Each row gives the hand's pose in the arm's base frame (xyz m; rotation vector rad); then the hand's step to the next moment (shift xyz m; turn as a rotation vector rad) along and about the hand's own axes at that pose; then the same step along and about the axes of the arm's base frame.
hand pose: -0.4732 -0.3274 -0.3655 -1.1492 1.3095 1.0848
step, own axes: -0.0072 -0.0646 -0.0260 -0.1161 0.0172 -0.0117
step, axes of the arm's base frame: 0.0606 -0.0339 0.0088 -0.0181 -0.0030 0.1165
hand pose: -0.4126 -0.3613 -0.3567 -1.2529 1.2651 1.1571
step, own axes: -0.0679 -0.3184 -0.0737 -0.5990 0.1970 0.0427
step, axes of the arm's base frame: 0.3167 -0.0738 0.0753 -0.1998 0.0891 0.5929
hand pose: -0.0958 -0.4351 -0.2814 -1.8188 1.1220 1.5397
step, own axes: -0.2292 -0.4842 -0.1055 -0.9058 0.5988 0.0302
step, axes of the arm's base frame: 0.4579 0.2350 0.1821 -0.5346 -0.0536 0.9441
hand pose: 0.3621 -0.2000 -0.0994 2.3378 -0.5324 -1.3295
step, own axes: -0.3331 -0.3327 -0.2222 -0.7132 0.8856 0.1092
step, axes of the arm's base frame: 0.0778 0.4848 0.1730 -0.5488 -0.4065 0.9157
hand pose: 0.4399 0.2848 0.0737 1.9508 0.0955 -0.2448
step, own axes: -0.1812 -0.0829 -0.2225 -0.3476 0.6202 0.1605
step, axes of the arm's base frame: -0.1637 0.2457 0.0454 -0.2468 -0.3695 0.5778
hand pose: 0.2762 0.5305 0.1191 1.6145 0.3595 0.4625
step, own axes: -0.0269 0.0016 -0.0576 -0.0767 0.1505 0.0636
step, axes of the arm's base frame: -0.0520 0.0365 0.0030 -0.0410 -0.1072 0.1393
